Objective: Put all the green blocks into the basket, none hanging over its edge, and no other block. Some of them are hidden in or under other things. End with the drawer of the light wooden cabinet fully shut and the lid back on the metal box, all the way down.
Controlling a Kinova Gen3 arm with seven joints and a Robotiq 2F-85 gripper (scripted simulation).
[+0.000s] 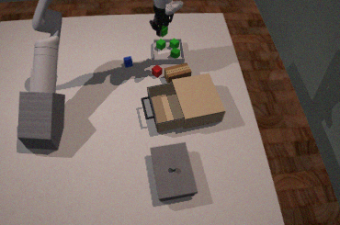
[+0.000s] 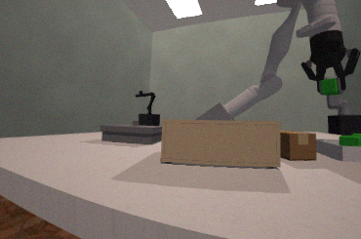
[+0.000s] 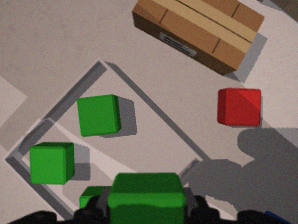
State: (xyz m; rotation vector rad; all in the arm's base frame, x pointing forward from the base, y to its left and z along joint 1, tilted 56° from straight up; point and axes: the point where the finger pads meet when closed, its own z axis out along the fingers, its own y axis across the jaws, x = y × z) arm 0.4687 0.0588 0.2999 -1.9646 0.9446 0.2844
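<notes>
Now: hand 160 mm above the basket, 30 mm to the right of it and 30 mm short of it. The rest, counted from my hand: blue block 160 mm behind, 150 mm below, 30 mm to the right; then cardboard box 130 mm to the right, 130 mm below, 60 mm ahead; then red block 150 mm below, 100 mm to the right, 30 mm behind.
</notes>
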